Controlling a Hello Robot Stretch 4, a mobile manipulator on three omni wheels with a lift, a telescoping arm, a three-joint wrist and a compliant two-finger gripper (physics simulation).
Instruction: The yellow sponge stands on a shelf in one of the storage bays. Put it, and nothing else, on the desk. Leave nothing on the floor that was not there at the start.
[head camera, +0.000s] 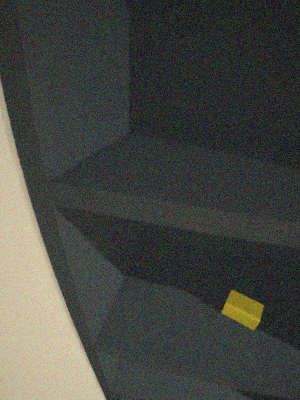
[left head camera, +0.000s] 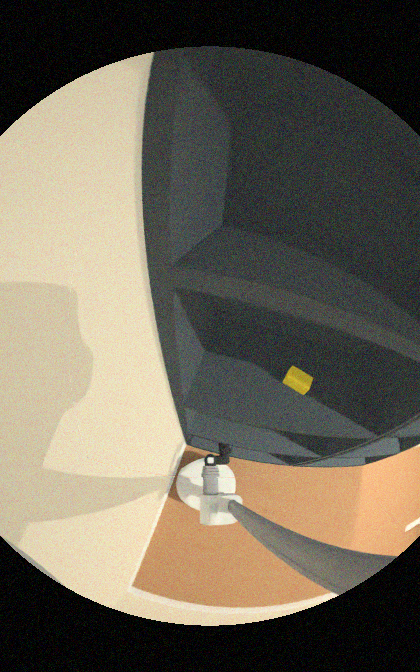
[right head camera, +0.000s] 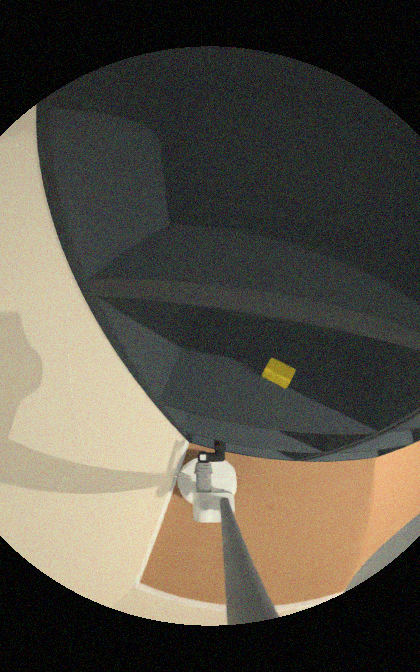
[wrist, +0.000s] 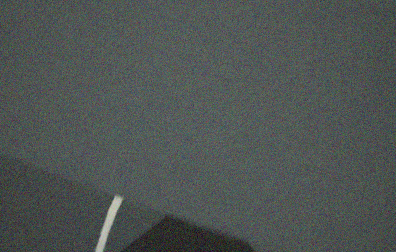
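Frame: origin at the robot's base, x right, y back, z down, level; centimetres.
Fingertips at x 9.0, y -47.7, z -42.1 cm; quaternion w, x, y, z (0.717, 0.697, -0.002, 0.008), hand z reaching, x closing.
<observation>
Pixels of each thing's top centre, then the offset from my fingertips to it. "spot": a spot on its surface instead. Level surfaces: height alone.
- yellow sponge, centre of its top: (head camera: 244, 304) dx +21.0, dy +8.1, dz -58.6 cm
- dark grey shelf board, height of its surface: dz -54.1 cm
- bay's left side panel, a spot on its surface: (head camera: 82, 107) spot: dx -18.0, dy +6.2, dz -107.7 cm
The yellow sponge (head camera: 243, 308) (left head camera: 297, 380) (right head camera: 279, 372) lies on a dark grey shelf board (head camera: 161, 321) inside a storage bay, toward the back. My gripper (left head camera: 222, 450) (right head camera: 217, 446) sits low at the bay's bottom front edge, left of and well below the sponge. It holds nothing. The wrist view shows a grey panel up close and only one white finger strip (wrist: 109, 222); the fingertips are out of its frame. The desk is not in view.
An upper shelf (head camera: 178, 214) spans the bay above the sponge. The bay's left side panel (head camera: 82, 107) (left head camera: 190, 175) borders a cream surface (left head camera: 75, 200). Orange floor (left head camera: 280, 500) lies in front of the bay, with my white base (left head camera: 190, 487) on it.
</observation>
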